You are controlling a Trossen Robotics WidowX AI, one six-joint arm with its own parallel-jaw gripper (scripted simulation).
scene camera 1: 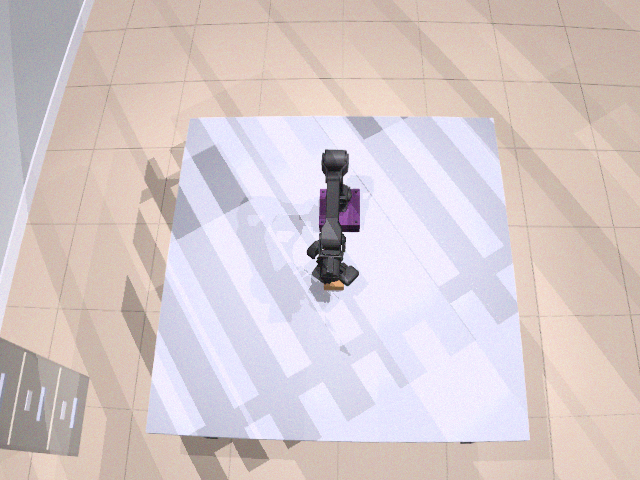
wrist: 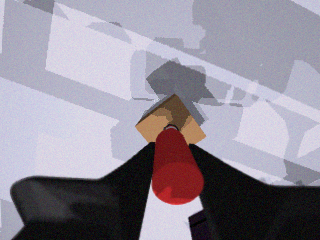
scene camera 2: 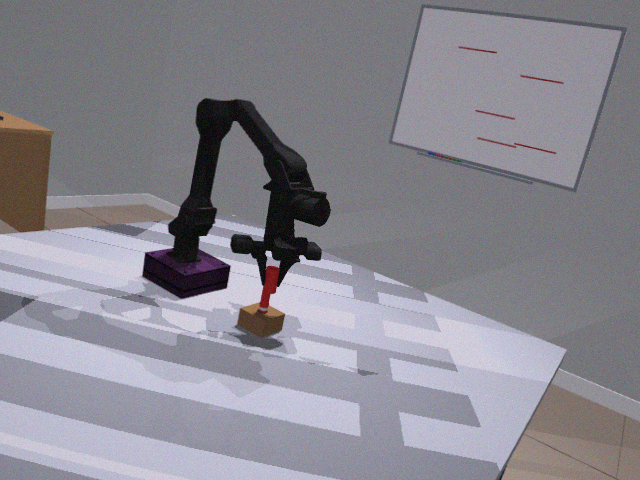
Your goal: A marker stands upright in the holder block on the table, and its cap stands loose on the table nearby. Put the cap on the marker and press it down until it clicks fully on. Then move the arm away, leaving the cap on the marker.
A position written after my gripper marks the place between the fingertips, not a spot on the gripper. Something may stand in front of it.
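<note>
My gripper at (scene camera 2: 270,285) and (wrist: 171,147). Red cap (wrist: 176,179). Tan holder block (scene camera 2: 245,320).
</note>
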